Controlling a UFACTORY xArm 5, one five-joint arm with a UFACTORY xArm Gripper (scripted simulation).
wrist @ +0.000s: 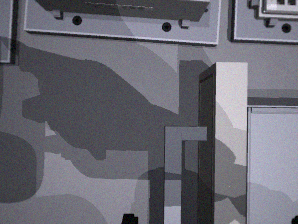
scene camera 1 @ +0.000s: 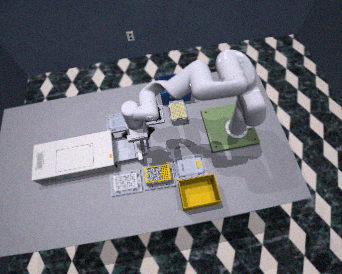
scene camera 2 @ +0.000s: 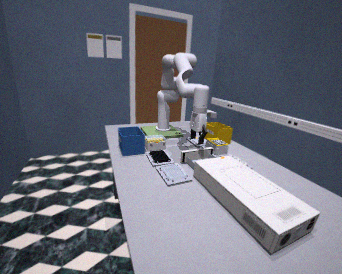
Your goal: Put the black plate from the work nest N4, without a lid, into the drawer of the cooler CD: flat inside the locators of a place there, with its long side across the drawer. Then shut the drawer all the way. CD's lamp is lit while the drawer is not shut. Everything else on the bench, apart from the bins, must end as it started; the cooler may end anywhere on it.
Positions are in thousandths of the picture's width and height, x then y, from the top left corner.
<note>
In view: a yellow bin (scene camera 1: 583, 695) and a cooler drawer (wrist: 763, 801).
The wrist view misses the yellow bin: it is out of frame.
</note>
